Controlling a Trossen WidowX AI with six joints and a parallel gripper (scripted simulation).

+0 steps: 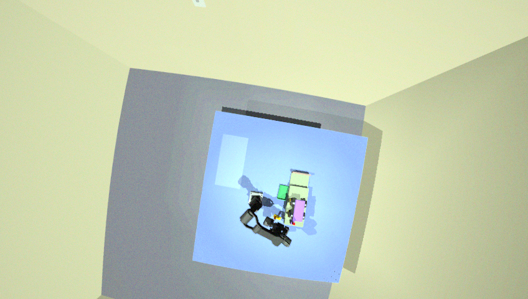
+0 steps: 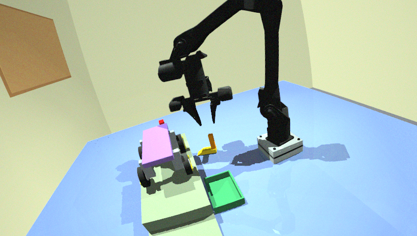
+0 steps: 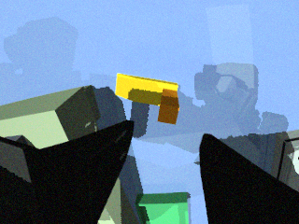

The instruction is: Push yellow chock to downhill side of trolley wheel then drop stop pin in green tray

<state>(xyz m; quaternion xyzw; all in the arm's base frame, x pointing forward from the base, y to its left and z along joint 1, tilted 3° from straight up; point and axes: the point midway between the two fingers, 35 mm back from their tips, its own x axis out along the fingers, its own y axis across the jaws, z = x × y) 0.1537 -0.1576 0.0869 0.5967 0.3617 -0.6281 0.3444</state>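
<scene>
The yellow chock is 80 mm below my gripper tip, 20 mm ahead of it and 10 mm to the right of it. Also, from my gripper tip: red-headed stop pin (130 mm ahead, 30 mm above, 10 mm to the right); trolley (170 mm ahead, 90 mm to the left, 10 mm above); pale green ramp (170 mm ahead, 100 mm to the left, 50 mm below).
</scene>
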